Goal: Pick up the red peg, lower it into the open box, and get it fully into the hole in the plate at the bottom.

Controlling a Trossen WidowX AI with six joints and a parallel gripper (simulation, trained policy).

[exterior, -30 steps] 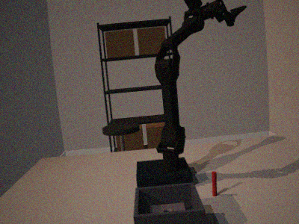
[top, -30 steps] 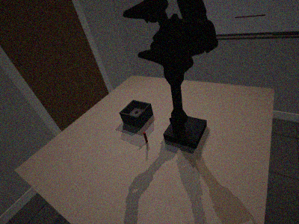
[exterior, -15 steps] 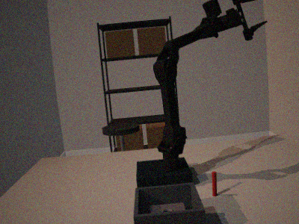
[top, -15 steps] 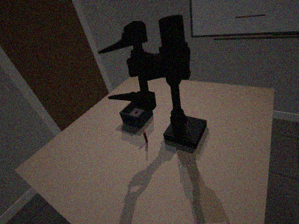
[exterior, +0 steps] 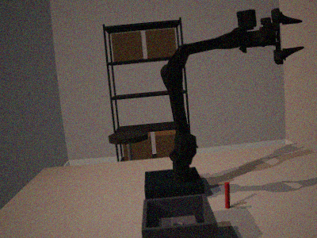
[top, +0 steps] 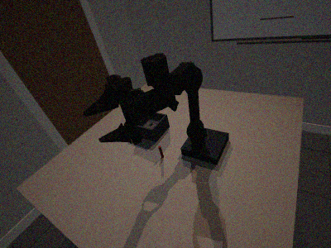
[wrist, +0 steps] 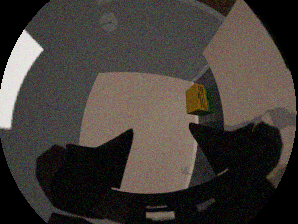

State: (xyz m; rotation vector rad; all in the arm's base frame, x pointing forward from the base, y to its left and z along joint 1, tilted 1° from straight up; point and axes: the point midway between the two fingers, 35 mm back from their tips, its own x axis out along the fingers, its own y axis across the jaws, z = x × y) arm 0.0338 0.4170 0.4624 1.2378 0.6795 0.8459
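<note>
Now: gripper tip 47 cm above the red peg, 34 cm to the left of it and 12 cm short of it. Also, from my gripper tip: dark box (51 cm to the right, 48 cm below, 29 cm ahead); grey plate (51 cm to the right, 46 cm below, 29 cm ahead).
</note>
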